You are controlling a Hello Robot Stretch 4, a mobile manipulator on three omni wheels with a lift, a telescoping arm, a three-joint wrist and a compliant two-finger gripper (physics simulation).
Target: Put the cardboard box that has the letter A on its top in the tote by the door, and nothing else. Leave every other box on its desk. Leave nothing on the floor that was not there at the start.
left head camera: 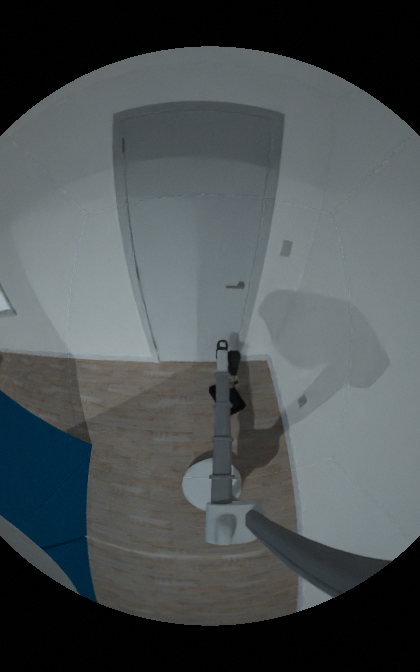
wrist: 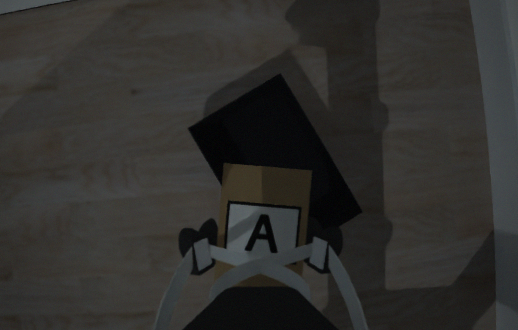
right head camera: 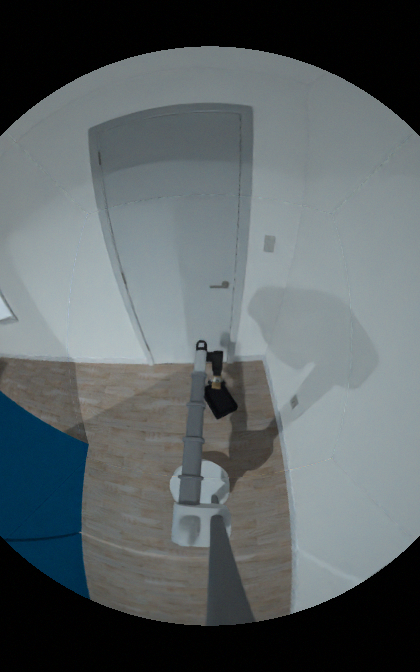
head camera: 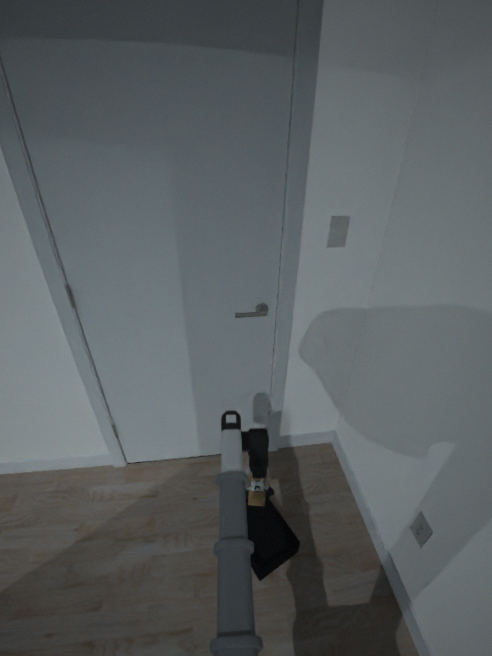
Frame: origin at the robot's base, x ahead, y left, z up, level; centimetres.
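Seen in the pictures: gripper, fingertip midpoint: (wrist: 260,236) (head camera: 256,496).
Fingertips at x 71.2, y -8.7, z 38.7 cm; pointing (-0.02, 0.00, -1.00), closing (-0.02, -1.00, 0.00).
Pixels of each thing's middle, then the offset from my fingertips to it.
- cardboard box at the middle of its body: (wrist: 261,225) (head camera: 256,490) dz +1.9, dx +1.2, dy -0.1 cm
- black tote at the middle of its body: (wrist: 274,169) (head camera: 259,529) dz -36.4, dx +4.4, dy -2.8 cm
My gripper (head camera: 257,485) (right head camera: 216,380) (wrist: 260,236) is shut on the cardboard box (head camera: 256,499) (right head camera: 216,386) (wrist: 287,184), with one finger at each side. A white label with a black A faces up at the wrist camera. The black tote (head camera: 285,551) (left head camera: 240,406) (right head camera: 226,412) (wrist: 207,136) stands on the floor, turned at an angle. In the wrist view the far end of the box overlaps the near left part of the tote. The box hides part of the tote, and its exact height over the rim is hard to tell.
The closed door (head camera: 137,264) (left head camera: 175,250) (right head camera: 165,250) is beyond the tote. A wall (head camera: 434,370) stands at the right. My white round base part (left head camera: 195,482) (right head camera: 215,480) shows below the arm. A blue surface (left head camera: 40,475) (right head camera: 40,475) lies at the left.
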